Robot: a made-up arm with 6 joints.
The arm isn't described. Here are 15 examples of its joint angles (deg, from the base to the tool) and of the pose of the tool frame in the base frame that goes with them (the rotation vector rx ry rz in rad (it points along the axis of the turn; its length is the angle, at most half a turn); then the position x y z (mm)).
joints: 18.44 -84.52 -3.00 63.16 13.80 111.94
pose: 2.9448 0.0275 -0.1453 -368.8 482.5 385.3
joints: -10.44 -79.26 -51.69 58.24 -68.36 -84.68
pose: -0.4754 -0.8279 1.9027 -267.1 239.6 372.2
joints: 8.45 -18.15 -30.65 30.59 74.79 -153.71
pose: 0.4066 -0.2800 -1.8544 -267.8 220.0 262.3
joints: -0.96 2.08 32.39 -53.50 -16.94 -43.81
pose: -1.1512 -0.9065 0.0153 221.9 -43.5 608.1
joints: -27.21 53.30 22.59 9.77 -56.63 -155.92
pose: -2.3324 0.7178 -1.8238 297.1 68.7 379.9
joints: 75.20 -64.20 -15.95 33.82 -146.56 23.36
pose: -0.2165 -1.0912 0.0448 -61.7 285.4 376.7
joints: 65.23 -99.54 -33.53 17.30 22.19 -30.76
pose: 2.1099 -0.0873 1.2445 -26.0 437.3 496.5
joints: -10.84 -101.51 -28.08 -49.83 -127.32 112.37
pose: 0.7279 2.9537 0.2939 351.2 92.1 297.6
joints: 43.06 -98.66 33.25 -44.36 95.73 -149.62
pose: -0.0643 0.1084 1.8719 132.7 123.0 252.4
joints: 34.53 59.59 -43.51 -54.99 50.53 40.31
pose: -0.3242 0.5707 0.4510 222.7 -125.4 310.1
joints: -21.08 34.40 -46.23 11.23 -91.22 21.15
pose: -1.1674 -0.8050 1.4884 139.8 -28.2 259.3
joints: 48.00 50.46 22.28 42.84 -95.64 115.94
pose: 2.0550 -0.7112 1.5945 -93.5 -4.4 127.9
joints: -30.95 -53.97 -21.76 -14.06 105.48 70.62
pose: 1.9439 0.5666 0.5572 59.5 265.0 298.3
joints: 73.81 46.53 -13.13 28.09 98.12 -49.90
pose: -0.9495 -2.0834 -0.2083 -193.2 -42.4 472.8
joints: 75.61 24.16 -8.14 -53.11 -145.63 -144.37
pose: -2.0110 0.2171 -1.3520 231.5 117.0 220.2
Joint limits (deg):
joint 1: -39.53..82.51
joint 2: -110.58..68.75
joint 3: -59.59..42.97
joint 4: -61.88..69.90
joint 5: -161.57..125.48
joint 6: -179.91..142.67
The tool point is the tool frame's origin. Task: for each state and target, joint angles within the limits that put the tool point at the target. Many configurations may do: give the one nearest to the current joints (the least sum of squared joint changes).
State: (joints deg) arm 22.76 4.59 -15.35 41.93 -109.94 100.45
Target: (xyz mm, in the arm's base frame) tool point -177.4 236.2 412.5
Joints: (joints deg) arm 44.02 -15.62 -40.97 59.61 -133.76 104.21
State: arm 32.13 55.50 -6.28 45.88 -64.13 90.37
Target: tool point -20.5 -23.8 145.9
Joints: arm 30.65 47.23 -4.66 32.50 -91.95 88.17
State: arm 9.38 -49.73 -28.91 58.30 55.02 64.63
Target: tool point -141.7 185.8 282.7
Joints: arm -7.19 -40.23 -45.98 12.09 101.02 62.60
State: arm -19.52 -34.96 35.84 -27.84 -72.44 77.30
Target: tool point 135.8 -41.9 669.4
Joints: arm -34.83 -17.19 34.54 -33.54 -67.27 81.93
